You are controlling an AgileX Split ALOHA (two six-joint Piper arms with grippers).
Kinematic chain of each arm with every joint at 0, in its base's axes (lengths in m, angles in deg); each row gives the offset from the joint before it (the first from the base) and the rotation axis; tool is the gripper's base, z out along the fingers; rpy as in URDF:
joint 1: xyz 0 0 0.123 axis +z
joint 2: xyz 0 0 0 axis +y
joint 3: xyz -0.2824 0 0.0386 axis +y
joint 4: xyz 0.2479 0 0.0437 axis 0.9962 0 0.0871
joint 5: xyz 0 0 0 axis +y
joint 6: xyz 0.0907 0 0.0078 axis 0.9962 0 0.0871
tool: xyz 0 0 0 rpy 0 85 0
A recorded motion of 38 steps. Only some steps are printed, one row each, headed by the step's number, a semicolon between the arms.
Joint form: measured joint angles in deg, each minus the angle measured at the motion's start. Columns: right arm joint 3, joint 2, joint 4, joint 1, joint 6, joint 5; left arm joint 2, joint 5, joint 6, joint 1, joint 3, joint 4.
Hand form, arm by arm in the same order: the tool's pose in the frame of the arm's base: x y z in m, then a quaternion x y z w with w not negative. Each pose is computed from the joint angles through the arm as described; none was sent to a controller.
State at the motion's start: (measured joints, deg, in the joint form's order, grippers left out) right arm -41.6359 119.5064 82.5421 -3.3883 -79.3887 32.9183; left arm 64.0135 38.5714 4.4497 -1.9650 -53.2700 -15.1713
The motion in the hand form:
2: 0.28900 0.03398 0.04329 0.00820 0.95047 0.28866 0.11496; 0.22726 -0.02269 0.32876 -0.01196 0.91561 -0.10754 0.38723
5: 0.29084 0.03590 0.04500 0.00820 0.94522 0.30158 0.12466; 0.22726 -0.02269 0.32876 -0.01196 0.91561 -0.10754 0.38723
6: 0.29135 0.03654 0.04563 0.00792 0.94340 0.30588 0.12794; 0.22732 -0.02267 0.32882 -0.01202 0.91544 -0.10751 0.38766
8: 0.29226 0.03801 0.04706 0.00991 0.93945 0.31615 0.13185; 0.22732 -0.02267 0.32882 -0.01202 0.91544 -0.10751 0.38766
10: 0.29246 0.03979 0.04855 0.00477 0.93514 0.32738 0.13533; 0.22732 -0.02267 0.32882 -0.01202 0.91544 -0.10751 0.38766
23: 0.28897 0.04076 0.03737 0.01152 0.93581 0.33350 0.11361; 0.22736 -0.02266 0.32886 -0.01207 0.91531 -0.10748 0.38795
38: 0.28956 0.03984 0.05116 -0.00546 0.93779 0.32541 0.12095; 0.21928 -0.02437 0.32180 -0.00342 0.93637 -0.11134 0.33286
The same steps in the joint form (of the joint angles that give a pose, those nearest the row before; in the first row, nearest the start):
2: -0.42 0.13 1.36 0.00 -1.57 1.29; 0.00 0.00 0.00 0.00 0.00 0.00
5: -0.48 0.17 3.64 0.00 -3.58 2.71; 0.00 0.00 0.00 0.00 0.00 0.00
6: -0.48 0.17 4.37 0.00 -4.25 3.20; 0.00 -0.05 0.00 0.00 0.00 0.00
8: -0.53 0.17 5.42 0.00 -4.83 4.37; 0.00 -0.05 0.00 0.00 0.00 0.00
10: -0.53 0.17 6.03 0.00 -5.81 5.78; 0.00 -0.05 0.00 0.00 0.00 0.00
23: -0.59 2.52 5.61 0.00 -5.29 6.42; 0.00 -0.09 0.00 0.00 0.00 0.00
38: -0.54 -0.57 1.94 0.00 -2.74 5.89; 0.00 6.75 0.00 0.00 0.00 0.11

